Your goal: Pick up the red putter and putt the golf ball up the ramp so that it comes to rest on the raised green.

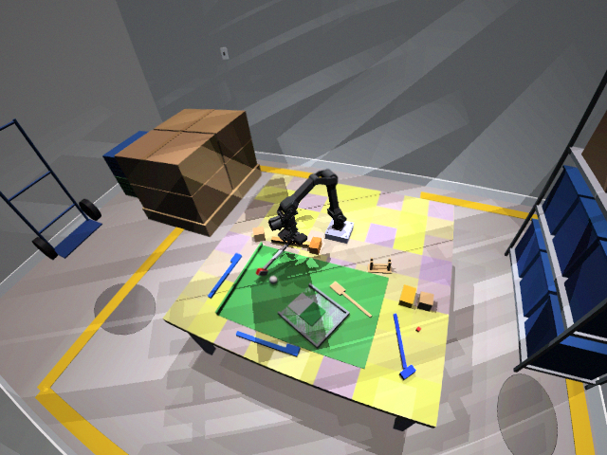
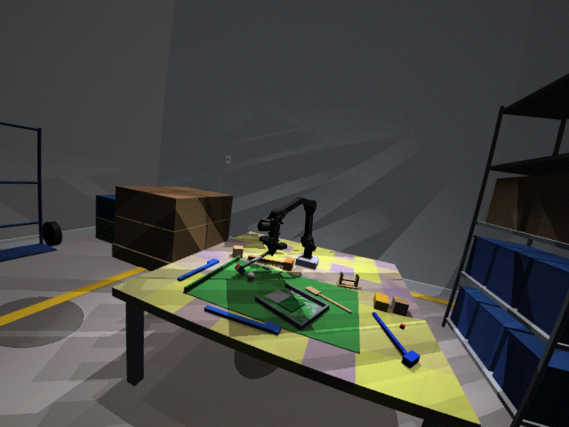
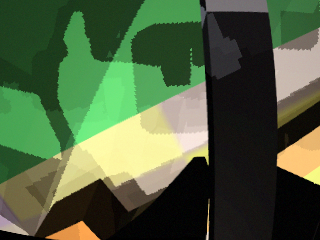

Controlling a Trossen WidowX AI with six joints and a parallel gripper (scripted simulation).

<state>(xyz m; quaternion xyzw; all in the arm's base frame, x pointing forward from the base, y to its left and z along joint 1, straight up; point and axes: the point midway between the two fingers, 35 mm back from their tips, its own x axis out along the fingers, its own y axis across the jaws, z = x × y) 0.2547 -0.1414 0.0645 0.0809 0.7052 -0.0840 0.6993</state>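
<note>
Now: the red putter 120 mm ahead of my gripper tip and 20 mm to the right of it. Round my gripper tip: white golf ball (230 mm ahead, 50 mm below, 20 mm to the left); green mat (220 mm ahead, 200 mm to the left, 70 mm below); wooden stand (460 mm to the left, 110 mm behind, 40 mm below).
</note>
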